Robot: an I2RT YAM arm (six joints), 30 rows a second.
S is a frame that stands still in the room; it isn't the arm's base.
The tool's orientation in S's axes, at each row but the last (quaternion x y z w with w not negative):
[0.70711 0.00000 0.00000 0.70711]
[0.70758 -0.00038 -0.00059 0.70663]
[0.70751 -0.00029 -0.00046 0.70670]
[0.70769 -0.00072 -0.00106 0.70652]
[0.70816 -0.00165 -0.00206 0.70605]
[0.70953 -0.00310 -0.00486 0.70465]
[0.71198 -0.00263 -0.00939 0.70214]
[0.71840 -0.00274 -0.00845 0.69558]
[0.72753 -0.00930 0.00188 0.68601]
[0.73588 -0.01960 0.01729 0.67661]
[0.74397 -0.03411 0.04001 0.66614]
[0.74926 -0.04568 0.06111 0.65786]
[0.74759 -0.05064 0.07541 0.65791]
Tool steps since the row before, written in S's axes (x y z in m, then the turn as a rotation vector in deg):
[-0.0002 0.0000 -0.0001 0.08 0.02 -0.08]
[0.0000 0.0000 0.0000 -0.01 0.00 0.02]
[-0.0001 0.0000 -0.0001 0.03 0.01 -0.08]
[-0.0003 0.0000 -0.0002 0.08 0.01 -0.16]
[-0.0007 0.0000 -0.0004 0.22 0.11 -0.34]
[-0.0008 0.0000 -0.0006 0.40 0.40 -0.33]
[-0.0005 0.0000 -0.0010 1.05 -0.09 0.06]
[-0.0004 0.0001 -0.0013 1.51 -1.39 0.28]
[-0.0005 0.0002 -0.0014 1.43 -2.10 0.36]
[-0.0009 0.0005 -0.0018 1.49 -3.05 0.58]
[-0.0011 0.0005 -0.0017 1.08 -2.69 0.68]
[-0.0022 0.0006 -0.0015 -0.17 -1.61 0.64]
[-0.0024 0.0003 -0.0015 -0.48 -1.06 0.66]
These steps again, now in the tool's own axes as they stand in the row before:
[-0.0002 -0.0001 0.0000 0.08 -0.08 -0.02]
[0.0000 0.0000 0.0000 -0.01 0.02 0.00]
[-0.0001 -0.0001 0.0000 0.03 -0.08 -0.01]
[-0.0003 -0.0002 0.0000 0.08 -0.16 -0.01]
[-0.0007 -0.0004 0.0000 0.22 -0.34 -0.11]
[-0.0008 -0.0006 0.0000 0.40 -0.33 -0.40]
[-0.0005 -0.0010 0.0000 1.05 0.07 0.07]
[-0.0004 -0.0013 -0.0001 1.53 0.34 1.36]
[-0.0005 -0.0014 -0.0001 1.46 0.46 2.06]
[-0.0010 -0.0018 -0.0003 1.53 0.75 2.99]
[-0.0013 -0.0016 -0.0003 1.14 0.86 2.61]
[-0.0024 -0.0012 -0.0005 -0.09 0.86 1.51]
[-0.0026 -0.0011 -0.0002 -0.38 0.87 0.95]

